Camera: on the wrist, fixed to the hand. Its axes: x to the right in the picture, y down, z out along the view.
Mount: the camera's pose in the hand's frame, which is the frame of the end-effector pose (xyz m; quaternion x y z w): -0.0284 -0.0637 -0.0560 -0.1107 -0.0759 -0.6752 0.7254
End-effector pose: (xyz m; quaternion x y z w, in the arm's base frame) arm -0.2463 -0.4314 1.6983 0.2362 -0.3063 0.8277 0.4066
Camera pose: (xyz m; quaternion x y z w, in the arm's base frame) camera -0.1863 -0.3766 1.6609 0.3959 -0.1852 0.2740 0.8567
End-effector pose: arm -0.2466 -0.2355 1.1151 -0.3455 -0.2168 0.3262 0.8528
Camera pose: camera -0.2071 -0.3156 1.1202 -0.1739 -0.4913 -0.3369 0.7841
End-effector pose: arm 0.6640 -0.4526 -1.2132 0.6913 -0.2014 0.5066 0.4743
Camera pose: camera 0.6723 -0.3803 -1.2652 0.6233 0.2286 -0.0275 0.7473
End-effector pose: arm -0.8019 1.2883 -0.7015 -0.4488 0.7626 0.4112 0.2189
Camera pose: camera -0.7306 1.2400 -0.6773 -0.8334 0.1880 0.2690 0.4446
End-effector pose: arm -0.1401 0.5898 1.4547 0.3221 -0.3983 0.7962 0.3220
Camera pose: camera -0.0888 0.6599 1.4334 0.5273 -0.1840 0.2916 0.7765
